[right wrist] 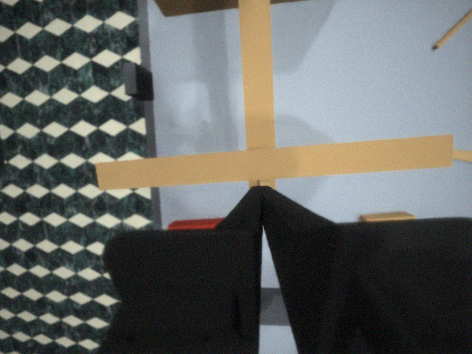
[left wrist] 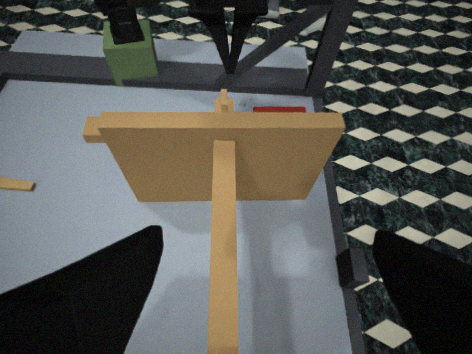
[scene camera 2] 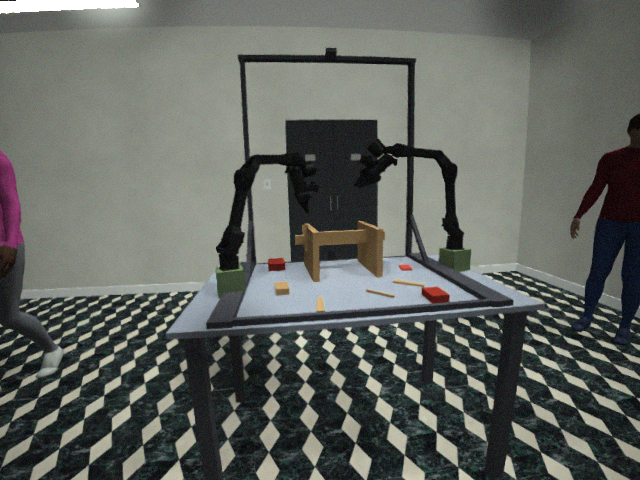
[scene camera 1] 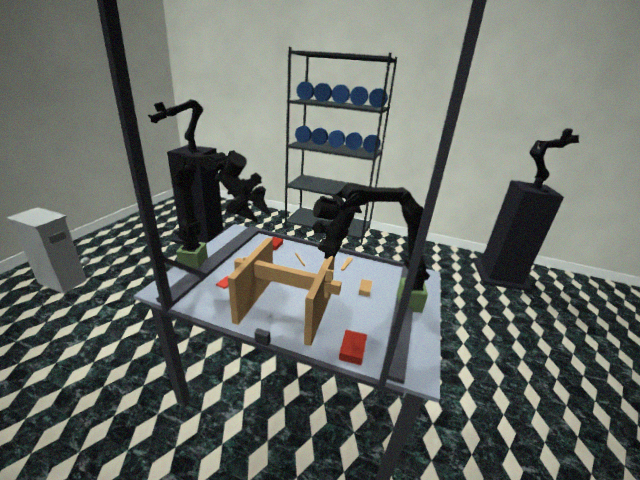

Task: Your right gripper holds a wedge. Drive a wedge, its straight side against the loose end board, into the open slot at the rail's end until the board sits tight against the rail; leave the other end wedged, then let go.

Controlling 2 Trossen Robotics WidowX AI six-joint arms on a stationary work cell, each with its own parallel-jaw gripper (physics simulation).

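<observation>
The wooden rail runs through two upright end boards. At the near end board, a small wedge stands up from the rail's protruding end in the left wrist view. Whether this board touches the rail's shoulder tightly cannot be told. The wedge at the other end board is not clear. My right gripper is shut and empty above the wedged end. My left gripper is open, high near the other board.
A wooden block and thin wooden pieces lie on the table. Red blocks lie near its edges. A dark box sits at the table edge.
</observation>
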